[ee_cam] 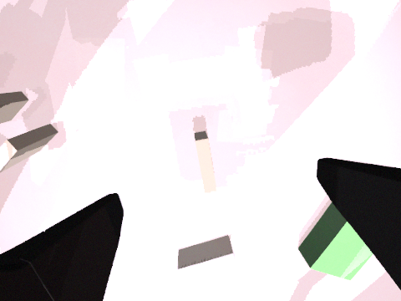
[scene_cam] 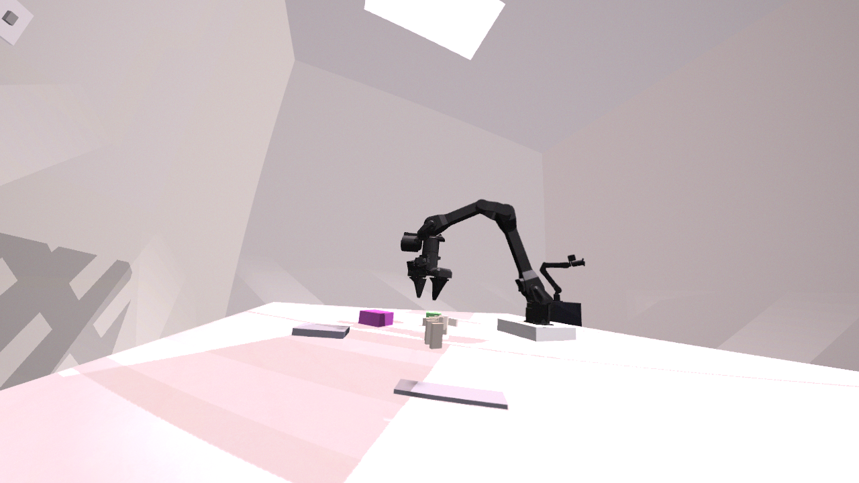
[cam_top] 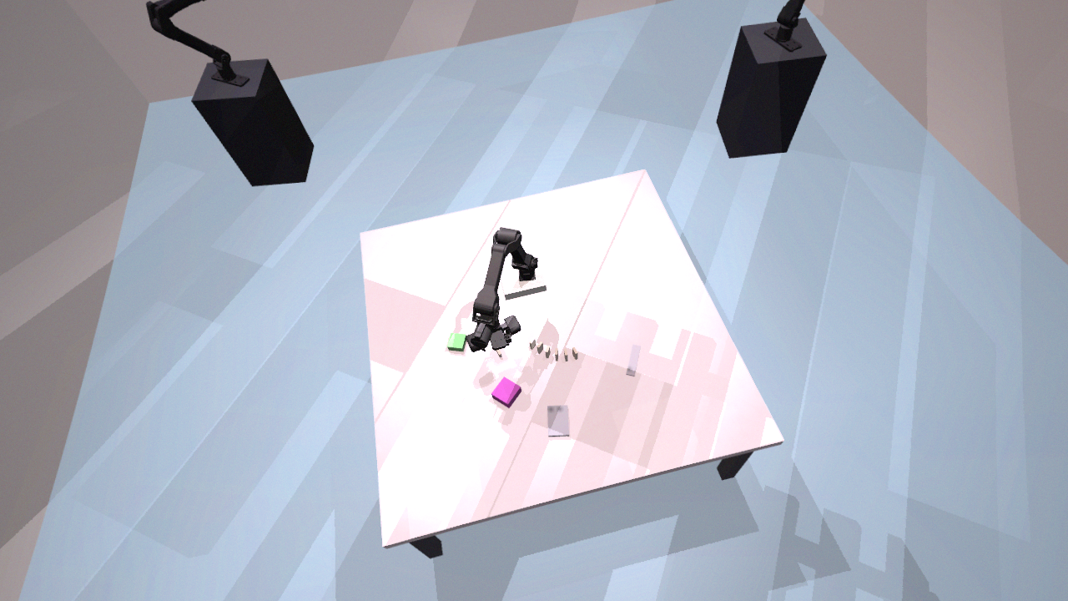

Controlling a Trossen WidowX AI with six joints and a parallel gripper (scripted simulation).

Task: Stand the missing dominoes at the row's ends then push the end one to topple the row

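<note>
My gripper tip is now 150 mm short of the magenta block, 20 mm to the right of it and 70 mm above it. The rest, counted from my gripper tip: flat plate (270 mm ahead, 200 mm to the left, 80 mm below); then flat strip (60 mm ahead, 480 mm to the left, 80 mm below); then green block (70 mm behind, 160 mm to the right, 70 mm below).
</note>
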